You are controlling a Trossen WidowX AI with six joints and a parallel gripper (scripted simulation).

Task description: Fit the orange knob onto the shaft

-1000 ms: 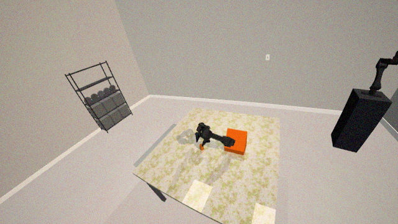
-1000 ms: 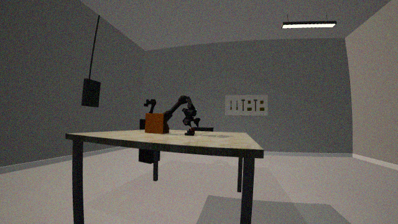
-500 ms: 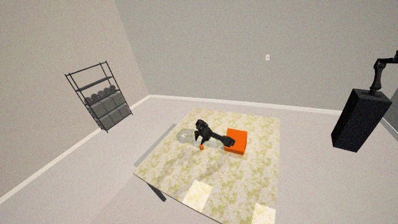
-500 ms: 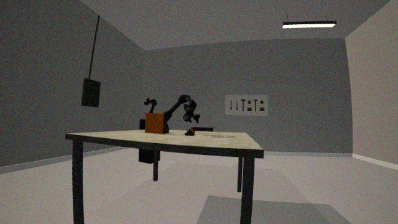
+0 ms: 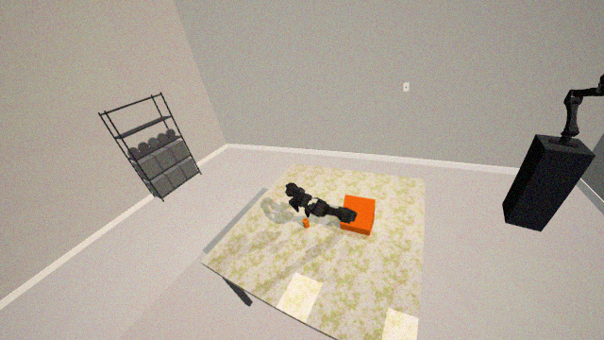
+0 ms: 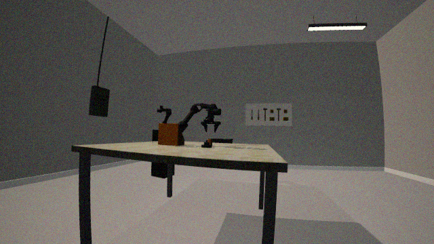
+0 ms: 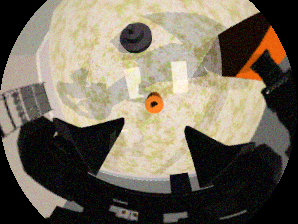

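Now: the orange knob 9 cm below my gripper tip and 1 cm to the right of it. From my gripper tip the other things lie so: dark pedestal (18 cm to the right, 9 cm below, 5 cm ahead).
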